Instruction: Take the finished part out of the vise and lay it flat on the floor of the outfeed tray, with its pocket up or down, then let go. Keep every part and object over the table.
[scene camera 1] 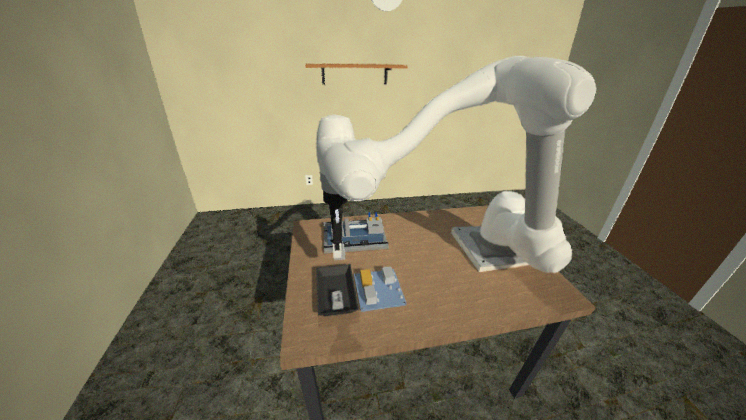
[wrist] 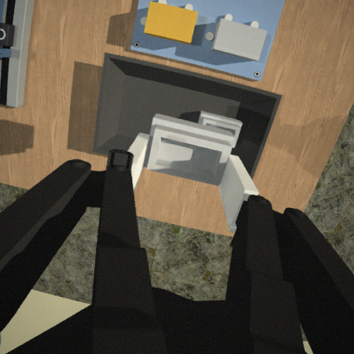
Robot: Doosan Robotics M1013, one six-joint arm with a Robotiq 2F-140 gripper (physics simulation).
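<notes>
My gripper is shut on the finished part, a light grey block whose open pocket faces the wrist camera. The pale finger pads grip it on two opposite sides. The part hangs in the air, clear of the vise. In the wrist view it overlaps the dark outfeed tray; its exact height above the tray is hard to tell. Another grey part lies in the tray and is partly hidden behind the held part in the wrist view.
A blue plate lies right beside the tray. It carries a yellow block and grey blocks. The vise stands behind the tray on the wooden table. The robot base is at the right.
</notes>
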